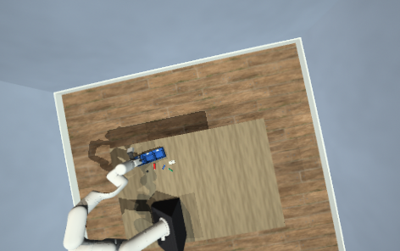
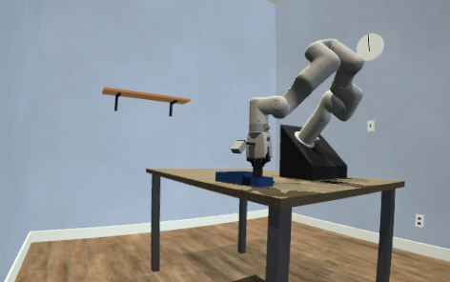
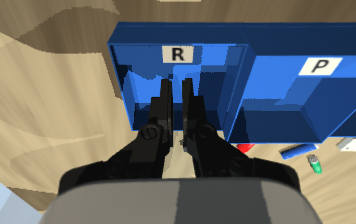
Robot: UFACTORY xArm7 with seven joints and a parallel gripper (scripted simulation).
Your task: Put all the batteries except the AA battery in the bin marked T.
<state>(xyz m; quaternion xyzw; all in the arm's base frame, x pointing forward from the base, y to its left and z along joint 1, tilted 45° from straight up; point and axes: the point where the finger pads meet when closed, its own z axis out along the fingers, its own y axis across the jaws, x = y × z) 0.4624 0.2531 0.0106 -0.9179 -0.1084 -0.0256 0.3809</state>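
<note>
The small green battery lies 230 mm to the right of my hand, 120 mm behind it and 50 mm below it. Also, from my hand: black round thing (110 mm behind, 50 mm below, 40 mm to the right); red battery (110 mm to the right, 70 mm behind, 40 mm below); blue bin (80 mm to the right, 30 mm below, 10 mm ahead).
</note>
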